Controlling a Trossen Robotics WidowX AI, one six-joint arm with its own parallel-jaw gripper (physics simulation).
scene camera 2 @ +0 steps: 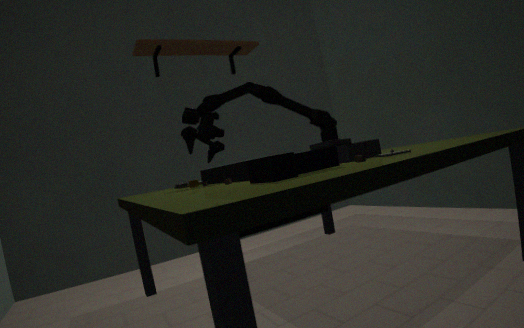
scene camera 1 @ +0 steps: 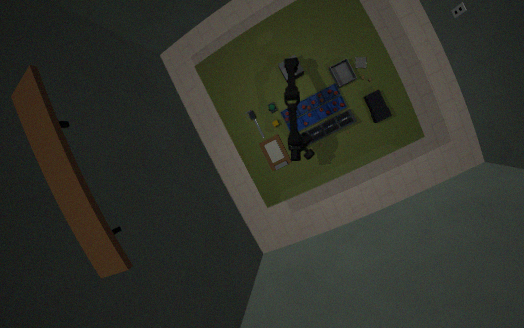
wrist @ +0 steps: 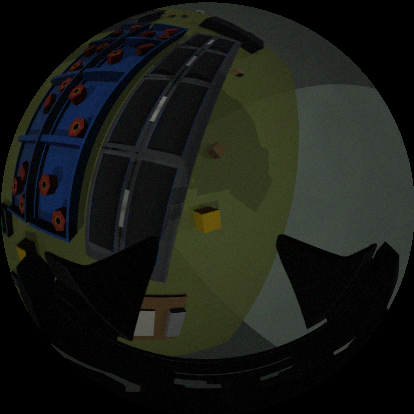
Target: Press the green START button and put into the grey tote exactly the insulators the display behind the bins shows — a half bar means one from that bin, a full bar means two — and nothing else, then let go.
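Places are measured from the arm's base along level axes (x ahead, y left, z up), in metres.
Pixels of known places: gripper, fingertip midpoint: (scene camera 2: pixel 199 158) (scene camera 1: pixel 307 149) (wrist: pixel 219 242); arm's base at its link origin: (scene camera 2: pixel 330 141) (scene camera 1: pixel 292 66).
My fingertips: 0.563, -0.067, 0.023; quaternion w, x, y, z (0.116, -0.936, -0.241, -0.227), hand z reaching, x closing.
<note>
For each thing: its top centre in the pictures, then the offset to it from my fingertips, as dx, dy, dz.
- green START button at its top centre: (scene camera 1: pixel 272 107) -0.353, -0.151, -0.066
- grey tote at its top centre: (scene camera 2: pixel 348 144) (scene camera 1: pixel 343 72) -0.426, +0.387, -0.052
- wood-framed tray at its top centre: (wrist: pixel 124 326) (scene camera 1: pixel 275 153) -0.027, -0.234, -0.088
- black box at its top centre: (scene camera 2: pixel 292 152) (scene camera 1: pixel 378 105) -0.140, +0.552, -0.050
My gripper (scene camera 2: pixel 200 156) (wrist: pixel 219 242) is open and empty, above the table near the left end of the display. The dark display (scene camera 1: pixel 330 126) (wrist: pixel 142 152) lies beside the blue bins (scene camera 1: pixel 299 122) (wrist: pixel 55 160); pale strips show along its middle, but I cannot tell which bars are half or full. Red hexagonal insulators (scene camera 1: pixel 331 91) (wrist: pixel 76 127) lie in the bins. The green START button (scene camera 1: pixel 272 107) is left of the bins, and its edge shows faintly at the far left in the wrist view. The grey tote (scene camera 1: pixel 334 78) stands behind the bins' right end and looks empty.
Yellow blocks (scene camera 1: pixel 275 123) (wrist: pixel 207 220) and small brown blocks (wrist: pixel 217 150) lie around the bins and display. A wood-framed tray (scene camera 1: pixel 263 146) (wrist: pixel 161 325) is at the left. A black box (scene camera 1: pixel 377 106) (wrist: pixel 232 34) is at the right. A shelf (scene camera 1: pixel 70 180) (scene camera 2: pixel 195 47) hangs on the wall.
</note>
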